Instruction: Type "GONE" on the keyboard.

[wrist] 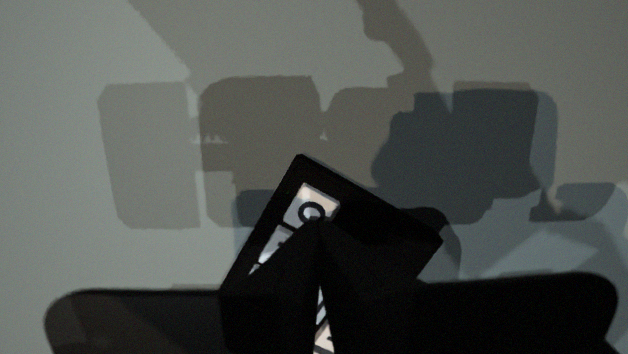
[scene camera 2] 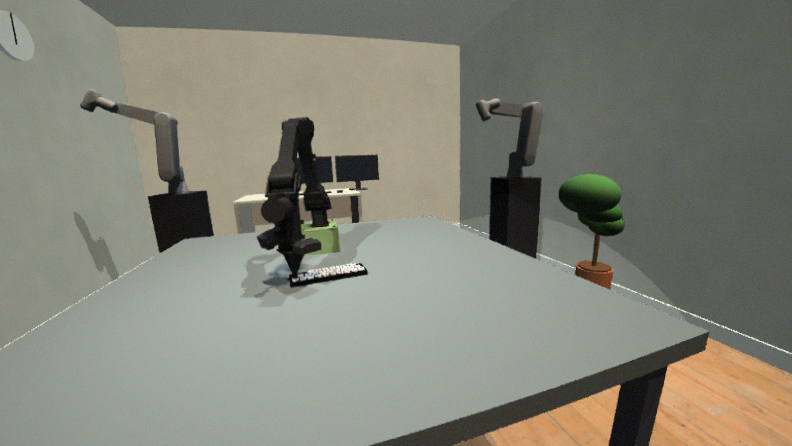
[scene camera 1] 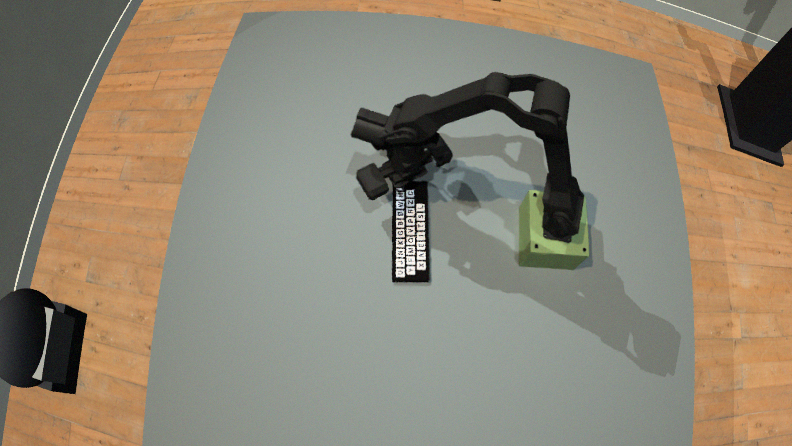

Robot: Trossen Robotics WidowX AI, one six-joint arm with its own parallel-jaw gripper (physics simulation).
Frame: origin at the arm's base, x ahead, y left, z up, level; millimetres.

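Seen in the pictures: gripper, between the fingertips: (wrist: 317, 233) (scene camera 2: 294, 273) (scene camera 1: 401, 183); arm's base, origin of its link: (scene camera 2: 320, 225) (scene camera 1: 557, 225).
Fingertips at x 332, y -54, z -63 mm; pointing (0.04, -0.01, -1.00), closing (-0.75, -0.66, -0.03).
Offsets run from my fingertips to a thing's top centre. Level surfaces: height alone.
The black keyboard @(dx -35, dy +88, dz -15 mm) (scene camera 1: 410, 238) (scene camera 2: 329, 273) (wrist: 355, 192) has white lettered keys in three rows and lies flat on the table. My gripper (scene camera 1: 400, 185) (scene camera 2: 295, 274) (wrist: 317, 233) is shut and empty, pointing down at the keyboard's end. In the wrist view its fingertips overlap the lower edge of the O key @(dx +2, dy +0, dz -15 mm) (wrist: 311, 212); whether they touch it I cannot tell. In scene camera 1 the O key is hidden under the gripper. In that view the G key @(dx -17, dy +102, dz -15 mm) (scene camera 1: 400, 232) and N key @(dx -24, dy +143, dz -15 mm) (scene camera 1: 400, 252) are in the left row, and the E key @(dx -62, dy +120, dz -15 mm) (scene camera 1: 421, 245) is in the right row.
The arm stands on a green base block (scene camera 1: 529, 255) (scene camera 2: 329, 242) on the grey table @(dz -32 mm) (scene camera 1: 266, 332) (scene camera 2: 387, 354). Arm shadows fall across the table and the keyboard's end. Two grey arms on black pedestals, a desk with monitors and a potted plant (scene camera 2: 590, 193) stand beyond the table.
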